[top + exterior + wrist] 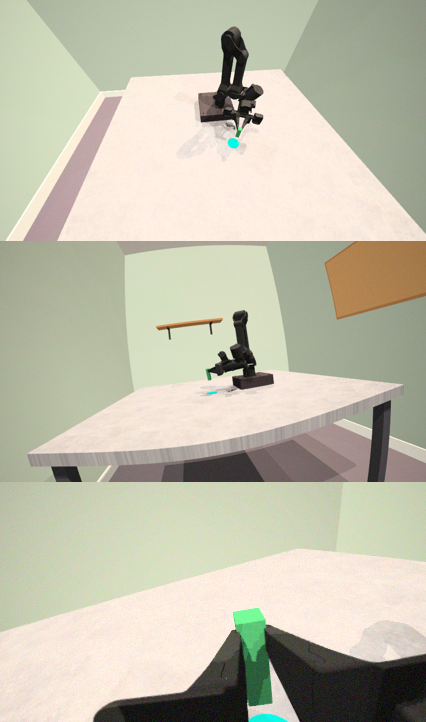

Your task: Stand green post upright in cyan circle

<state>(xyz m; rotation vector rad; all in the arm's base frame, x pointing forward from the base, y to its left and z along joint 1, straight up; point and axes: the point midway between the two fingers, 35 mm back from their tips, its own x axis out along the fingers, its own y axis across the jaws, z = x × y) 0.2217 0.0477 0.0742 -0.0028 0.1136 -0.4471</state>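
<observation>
My gripper tip is 1 cm past the cyan circle, 1 cm to the left of it and 13 cm above it. Round my gripper tip: green post (2 cm below).
</observation>
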